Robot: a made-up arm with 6 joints.
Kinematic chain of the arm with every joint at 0, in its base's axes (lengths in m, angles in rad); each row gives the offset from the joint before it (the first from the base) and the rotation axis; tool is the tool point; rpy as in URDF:
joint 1: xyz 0 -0.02 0.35 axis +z
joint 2: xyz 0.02 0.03 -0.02 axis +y
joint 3: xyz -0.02 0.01 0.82 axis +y
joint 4: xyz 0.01 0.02 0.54 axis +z
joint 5: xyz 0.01 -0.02 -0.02 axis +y
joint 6: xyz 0 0.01 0.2 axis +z
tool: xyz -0.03 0 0.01 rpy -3.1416 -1.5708 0
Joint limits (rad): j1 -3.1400..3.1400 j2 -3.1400..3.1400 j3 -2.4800..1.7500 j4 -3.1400..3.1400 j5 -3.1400..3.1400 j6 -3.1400..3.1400
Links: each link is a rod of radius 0.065 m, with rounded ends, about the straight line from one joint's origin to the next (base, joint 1, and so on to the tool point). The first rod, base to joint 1, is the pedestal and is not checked.
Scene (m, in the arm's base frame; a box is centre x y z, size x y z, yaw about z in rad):
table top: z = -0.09
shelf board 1: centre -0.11 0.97 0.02 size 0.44 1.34 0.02 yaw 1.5
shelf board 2: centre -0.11 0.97 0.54 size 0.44 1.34 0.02 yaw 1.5
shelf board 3: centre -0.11 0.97 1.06 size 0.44 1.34 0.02 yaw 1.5
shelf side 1: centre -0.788 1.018 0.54 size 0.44 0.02 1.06 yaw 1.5
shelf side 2: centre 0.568 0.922 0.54 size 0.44 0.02 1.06 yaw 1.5
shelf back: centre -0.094 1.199 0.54 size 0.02 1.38 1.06 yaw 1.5
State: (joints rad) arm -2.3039 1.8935 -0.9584 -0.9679 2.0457 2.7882
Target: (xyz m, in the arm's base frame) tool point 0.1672 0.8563 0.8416
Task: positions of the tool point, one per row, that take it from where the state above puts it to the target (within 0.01 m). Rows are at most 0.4 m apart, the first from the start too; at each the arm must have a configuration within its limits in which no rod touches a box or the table.
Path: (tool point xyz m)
1: -0.8152 -0.8024 0.6072
2: -0.6939 -0.6863 0.9190
3: -0.5270 -0.4974 1.1489
4: -0.3414 -0.2611 1.2752
5: -0.1634 -0.0093 1.2917
6: -0.0151 0.2252 1.2082
7: 0.0894 0.4144 1.0476
8: 0.1447 0.5394 0.8416
9: 0.1691 0.7012 0.8466
10: 0.1672 0.8563 0.8416

